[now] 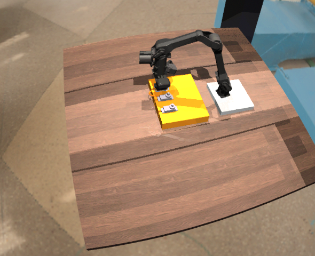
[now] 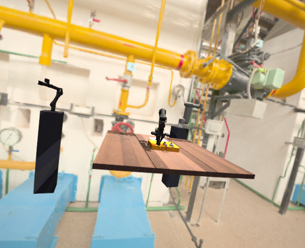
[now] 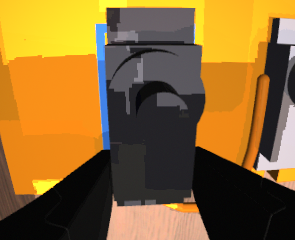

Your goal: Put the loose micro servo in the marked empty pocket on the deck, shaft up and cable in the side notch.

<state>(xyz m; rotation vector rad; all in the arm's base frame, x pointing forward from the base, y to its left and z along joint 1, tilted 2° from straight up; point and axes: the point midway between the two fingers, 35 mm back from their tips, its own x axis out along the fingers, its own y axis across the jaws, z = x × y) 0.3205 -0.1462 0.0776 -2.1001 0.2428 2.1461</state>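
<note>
Now: the orange deck 110 mm behind my gripper tip, 100 mm to the left of it and 50 mm below it.
</note>
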